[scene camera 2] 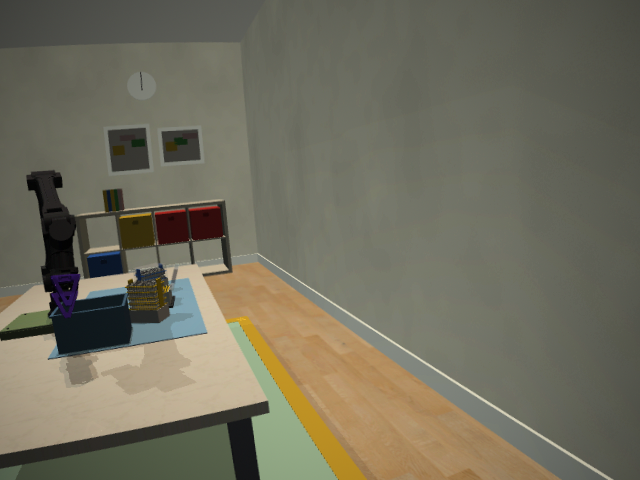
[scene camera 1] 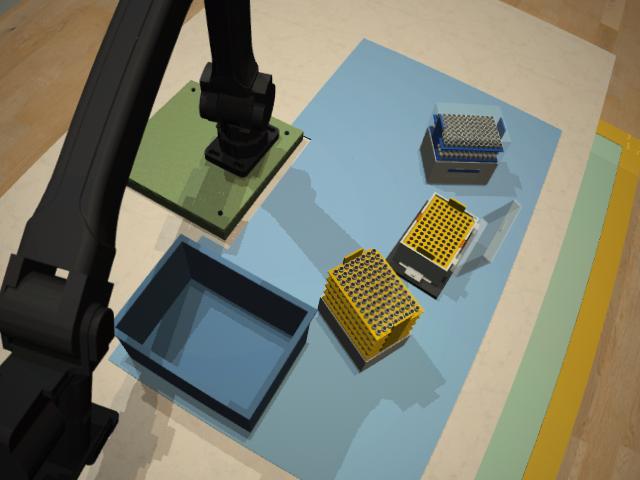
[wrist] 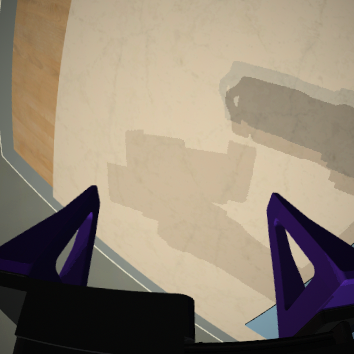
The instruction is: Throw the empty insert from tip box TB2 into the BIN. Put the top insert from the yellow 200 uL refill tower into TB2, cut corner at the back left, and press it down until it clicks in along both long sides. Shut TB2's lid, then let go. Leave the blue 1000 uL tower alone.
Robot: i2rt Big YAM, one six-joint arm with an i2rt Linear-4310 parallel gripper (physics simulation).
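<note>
Tip box TB2 [scene camera 1: 421, 260] stands with its clear lid [scene camera 1: 491, 240] open to the right in scene camera 1. Its yellow insert [scene camera 1: 440, 229] is seated and its holes show no tips. The yellow 200 uL refill tower [scene camera 1: 373, 291] [scene camera 2: 146, 297] is a stack of tip-filled inserts in front of TB2. The dark blue BIN [scene camera 1: 242, 289] [scene camera 2: 95, 331] is left of the tower; its inside holds no insert. The blue 1000 uL tower [scene camera 1: 467, 142] [scene camera 2: 149, 273] stands behind TB2. My gripper [wrist: 184, 197] [scene camera 2: 67, 313] is open and empty, above the table at the BIN's side, away from TB2; scene camera 1 does not show its fingers.
A blue mat [scene camera 1: 346, 149] [scene camera 2: 180, 326] lies under the boxes and BIN. The arm's base stands on a green board [scene camera 1: 170, 129] [scene camera 2: 28, 322]. The arm crosses the left of scene camera 1. Yellow tower and TB2 stand close together. The wrist view shows pale table top [wrist: 150, 90] with shadows.
</note>
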